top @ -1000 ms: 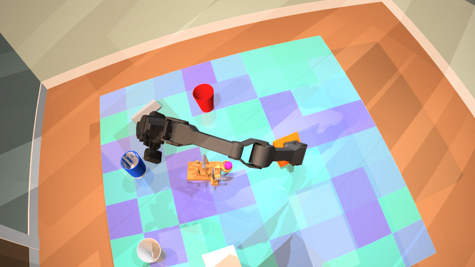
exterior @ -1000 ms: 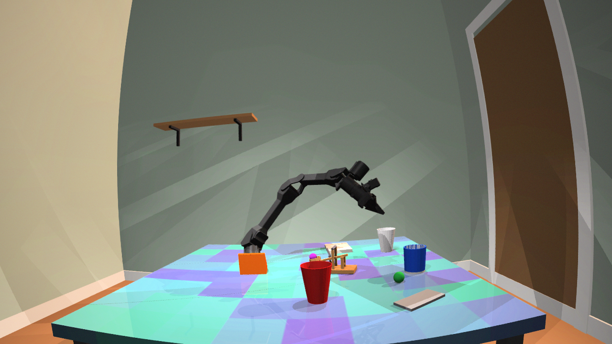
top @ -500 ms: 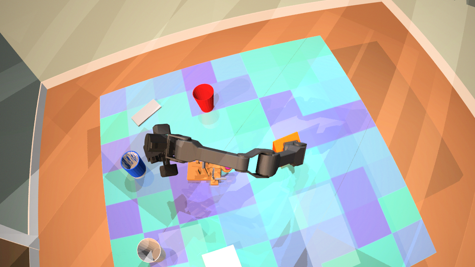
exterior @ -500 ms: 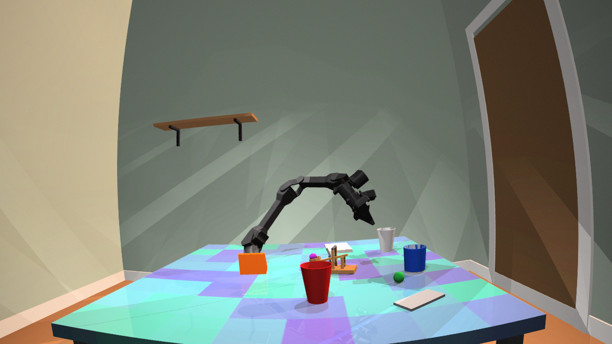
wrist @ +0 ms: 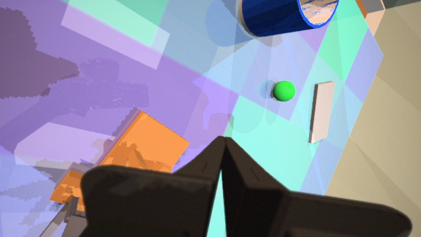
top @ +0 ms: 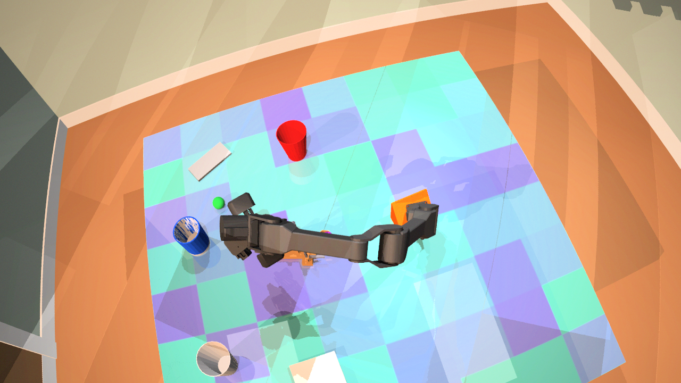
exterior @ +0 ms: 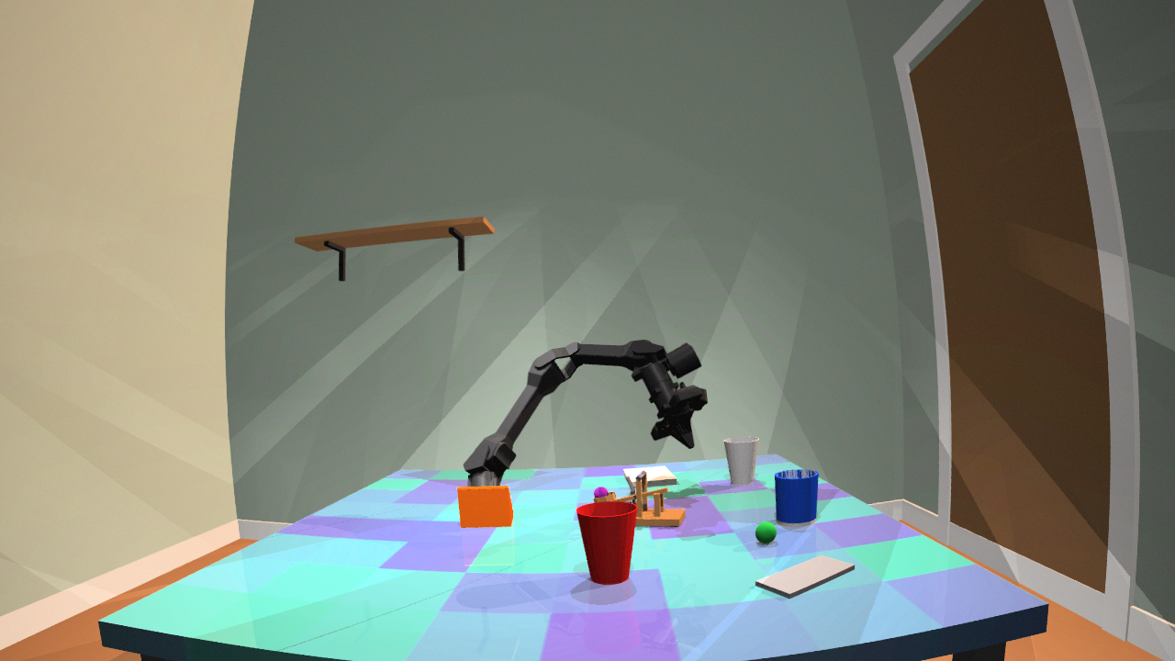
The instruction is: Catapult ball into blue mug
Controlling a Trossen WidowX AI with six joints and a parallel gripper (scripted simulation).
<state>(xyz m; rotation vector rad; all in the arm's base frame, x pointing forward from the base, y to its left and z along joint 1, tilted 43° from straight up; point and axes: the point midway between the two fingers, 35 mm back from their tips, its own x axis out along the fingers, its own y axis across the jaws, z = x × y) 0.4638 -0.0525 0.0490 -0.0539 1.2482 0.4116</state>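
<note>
Right now my gripper tip is 20 cm past the magenta ball, 2 cm to the right of it and 10 cm above it. Also, from my gripper tip: blue mug (20 cm ahead, 9 cm to the right, 13 cm below); then green ball (11 cm ahead, 20 cm to the right, 14 cm below); then catapult (13 cm behind, 3 cm to the left, 11 cm below).
</note>
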